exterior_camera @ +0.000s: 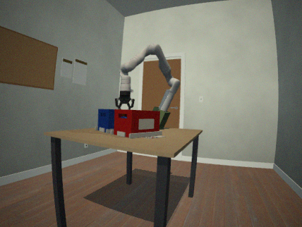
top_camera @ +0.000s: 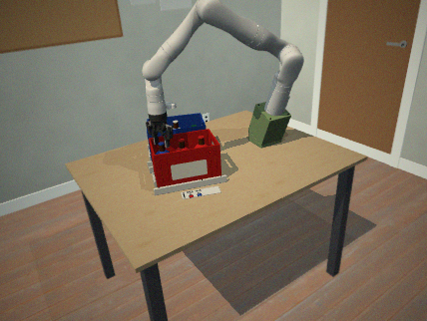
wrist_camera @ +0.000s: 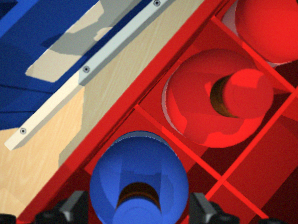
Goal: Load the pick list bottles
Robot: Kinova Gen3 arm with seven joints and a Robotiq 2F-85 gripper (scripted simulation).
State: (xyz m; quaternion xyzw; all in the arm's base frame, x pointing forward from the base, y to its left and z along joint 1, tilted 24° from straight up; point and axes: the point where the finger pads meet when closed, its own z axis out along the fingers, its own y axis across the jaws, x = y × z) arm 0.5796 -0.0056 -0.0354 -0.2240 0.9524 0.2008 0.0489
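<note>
The blue-label bottle is 8 cm below my hand. From my hand the other things lie so: red crate (8 cm below, 7 cm behind, 6 cm to the left); blue crate (17 cm to the right, 13 cm behind, 8 cm below); green-label bottle (20 cm behind, 10 cm to the right, 8 cm below).
</note>
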